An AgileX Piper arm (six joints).
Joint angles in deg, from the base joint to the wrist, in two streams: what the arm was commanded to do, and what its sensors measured. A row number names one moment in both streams.
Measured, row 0:
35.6, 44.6, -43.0, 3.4, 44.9, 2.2
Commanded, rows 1 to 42:
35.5, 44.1, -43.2, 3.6, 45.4, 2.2
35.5, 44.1, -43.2, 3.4, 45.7, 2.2
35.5, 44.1, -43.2, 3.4, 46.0, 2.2
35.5, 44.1, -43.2, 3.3, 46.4, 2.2
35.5, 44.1, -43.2, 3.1, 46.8, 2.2
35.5, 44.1, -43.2, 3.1, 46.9, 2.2
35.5, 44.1, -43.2, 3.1, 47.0, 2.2
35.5, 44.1, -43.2, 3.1, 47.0, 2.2
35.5, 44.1, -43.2, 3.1, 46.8, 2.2
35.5, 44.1, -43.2, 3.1, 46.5, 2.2
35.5, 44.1, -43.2, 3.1, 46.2, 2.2
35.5, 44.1, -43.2, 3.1, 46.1, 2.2
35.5, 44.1, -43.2, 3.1, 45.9, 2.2
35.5, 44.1, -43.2, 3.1, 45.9, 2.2
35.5, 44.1, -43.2, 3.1, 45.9, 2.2
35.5, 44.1, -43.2, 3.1, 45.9, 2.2
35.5, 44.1, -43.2, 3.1, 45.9, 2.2
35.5, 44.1, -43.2, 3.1, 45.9, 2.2
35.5, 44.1, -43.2, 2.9, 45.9, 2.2
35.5, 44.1, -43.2, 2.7, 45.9, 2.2
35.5, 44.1, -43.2, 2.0, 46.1, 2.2
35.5, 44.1, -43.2, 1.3, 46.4, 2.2
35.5, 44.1, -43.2, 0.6, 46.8, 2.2
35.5, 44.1, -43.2, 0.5, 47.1, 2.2
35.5, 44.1, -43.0, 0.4, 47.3, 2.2
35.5, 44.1, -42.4, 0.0, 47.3, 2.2
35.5, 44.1, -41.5, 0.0, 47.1, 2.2
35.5, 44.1, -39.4, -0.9, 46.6, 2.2
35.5, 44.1, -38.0, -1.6, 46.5, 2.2
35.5, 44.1, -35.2, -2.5, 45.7, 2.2
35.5, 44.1, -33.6, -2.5, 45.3, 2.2
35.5, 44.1, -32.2, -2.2, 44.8, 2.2
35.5, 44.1, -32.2, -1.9, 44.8, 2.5
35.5, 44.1, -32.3, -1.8, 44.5, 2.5
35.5, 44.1, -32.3, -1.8, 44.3, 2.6
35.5, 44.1, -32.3, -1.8, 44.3, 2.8
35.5, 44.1, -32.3, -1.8, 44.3, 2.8
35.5, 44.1, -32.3, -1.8, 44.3, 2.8
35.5, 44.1, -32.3, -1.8, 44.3, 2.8
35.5, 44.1, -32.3, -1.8, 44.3, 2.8
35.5, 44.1, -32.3, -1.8, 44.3, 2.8
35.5, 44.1, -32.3, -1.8, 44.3, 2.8
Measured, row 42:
35.6, 44.4, -32.5, -1.4, 45.2, 2.6
